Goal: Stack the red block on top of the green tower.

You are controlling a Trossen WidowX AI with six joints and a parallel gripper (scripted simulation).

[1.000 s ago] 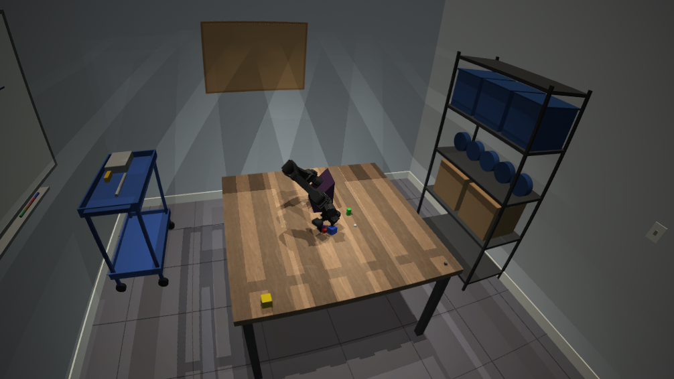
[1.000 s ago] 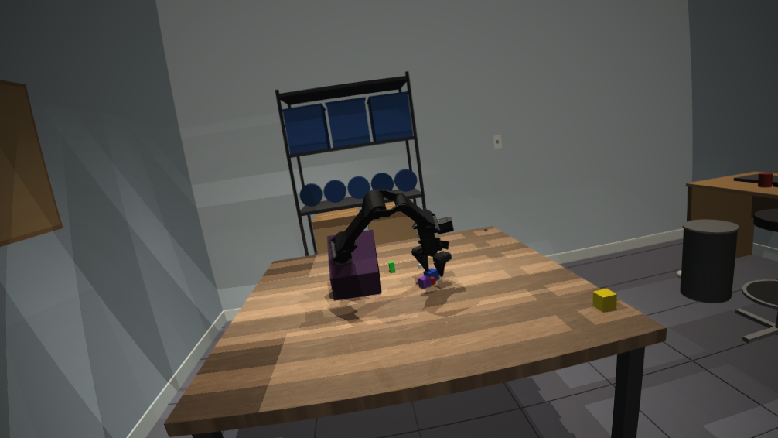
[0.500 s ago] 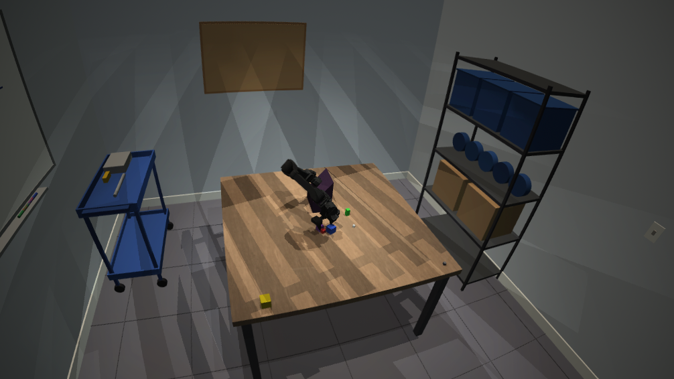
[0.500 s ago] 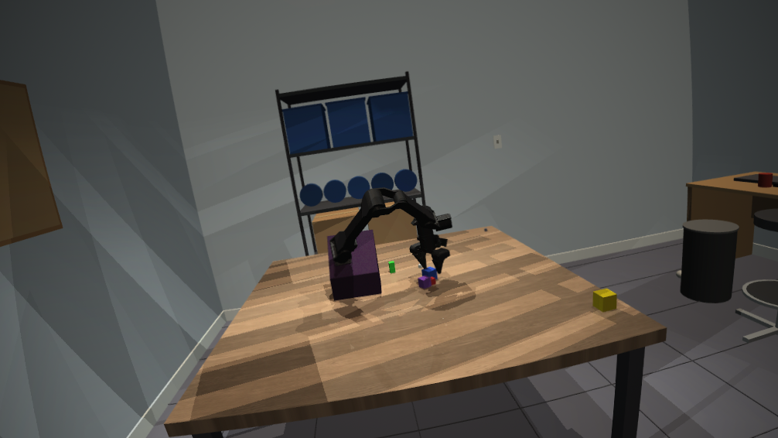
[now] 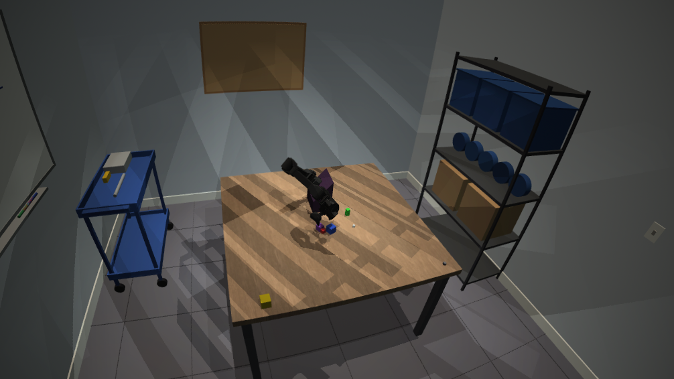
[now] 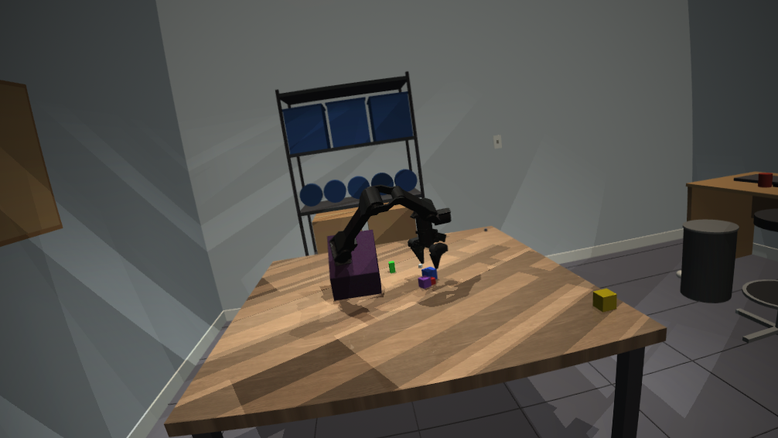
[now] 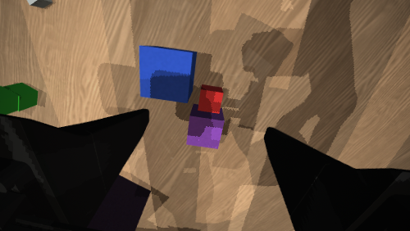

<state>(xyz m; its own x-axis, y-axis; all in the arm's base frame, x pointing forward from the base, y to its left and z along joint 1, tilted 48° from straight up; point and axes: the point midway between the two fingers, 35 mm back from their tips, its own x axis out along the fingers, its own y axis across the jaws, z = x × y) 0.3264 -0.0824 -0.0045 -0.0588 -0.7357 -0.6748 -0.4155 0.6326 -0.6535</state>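
Right now my gripper tip is 6 cm above the red block. Also, from my gripper tip: purple block 6 cm below, 3 cm behind, 1 cm to the right; blue block 5 cm to the left, 5 cm below; tiny white ball 21 cm to the left, 7 cm below, 1 cm behind.
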